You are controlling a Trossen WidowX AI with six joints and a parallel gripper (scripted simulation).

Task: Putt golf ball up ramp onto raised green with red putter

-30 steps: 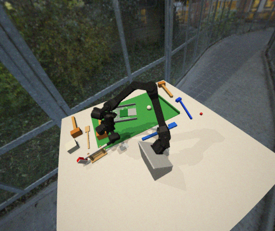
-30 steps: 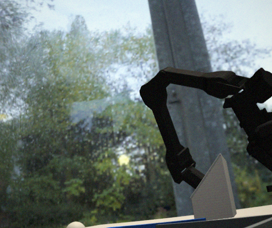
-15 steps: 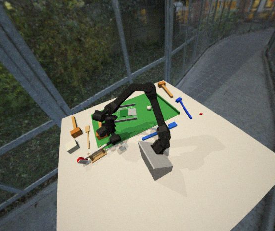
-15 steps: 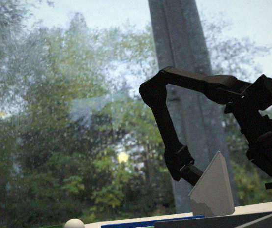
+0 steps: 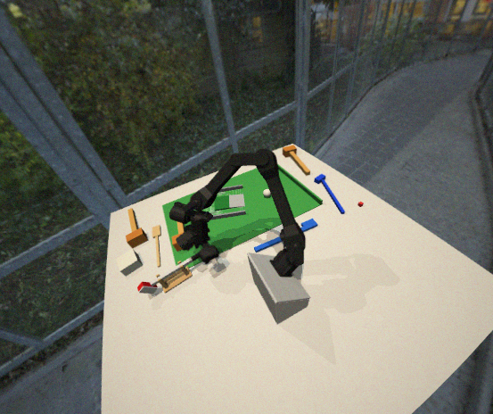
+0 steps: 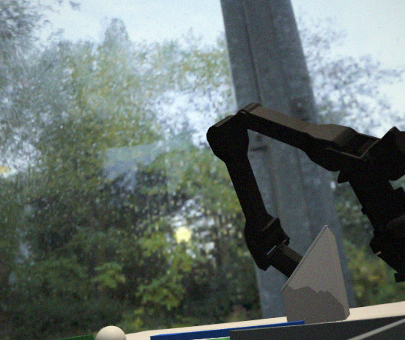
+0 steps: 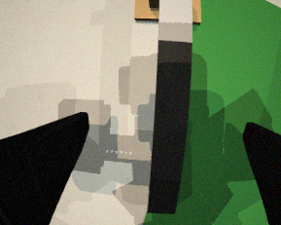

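My gripper tip is now 13 cm to the right of the tan rack, 2 cm past it and 1 cm above it. The rest, counted from my gripper tip: thin tan putter (23 cm ahead, 18 cm to the left, 4 cm below); then white block (31 cm to the left, 15 cm ahead, 3 cm below); then green mat (25 cm to the right, 25 cm ahead, 5 cm below).
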